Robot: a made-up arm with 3 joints. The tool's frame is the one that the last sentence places.
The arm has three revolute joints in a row. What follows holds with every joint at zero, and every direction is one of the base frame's. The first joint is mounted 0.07 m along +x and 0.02 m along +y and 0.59 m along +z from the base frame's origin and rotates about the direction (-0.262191, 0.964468, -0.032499). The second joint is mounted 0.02 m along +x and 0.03 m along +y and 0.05 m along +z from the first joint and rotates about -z. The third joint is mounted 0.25 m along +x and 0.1 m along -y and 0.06 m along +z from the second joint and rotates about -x. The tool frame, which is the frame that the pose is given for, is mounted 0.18 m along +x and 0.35 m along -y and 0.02 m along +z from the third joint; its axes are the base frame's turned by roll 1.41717, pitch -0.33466 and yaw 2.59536 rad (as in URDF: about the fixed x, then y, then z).
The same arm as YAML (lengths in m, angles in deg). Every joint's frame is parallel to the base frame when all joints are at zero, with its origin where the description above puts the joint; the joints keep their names.
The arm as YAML. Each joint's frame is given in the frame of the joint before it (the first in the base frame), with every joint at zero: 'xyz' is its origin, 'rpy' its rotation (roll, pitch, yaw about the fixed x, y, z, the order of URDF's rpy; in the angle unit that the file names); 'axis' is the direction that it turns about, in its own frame. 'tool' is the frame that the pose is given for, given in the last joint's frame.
units:
  length: m
  angle: deg
joints:
  - name: joint 1
    type: revolute
    origin:
      xyz: [0.07, 0.02, 0.59]
      rpy: [0.0, 0.0, 0.0]
    axis: [-0.262191, 0.964468, -0.032499]
  - name: joint 2
    type: revolute
    origin:
      xyz: [0.02, 0.03, 0.05]
      rpy: [0.0, 0.0, 0.0]
    axis: [0.0, 0.0, -1.0]
  - name: joint 3
    type: revolute
    origin:
      xyz: [0.25, -0.1, 0.06]
      rpy: [0.0, 0.0, 0.0]
    axis: [-1.0, 0.0, 0.0]
tool:
  origin:
    xyz: [0.18, -0.35, 0.02]
    rpy: [81.2, -19.17, 148.7]

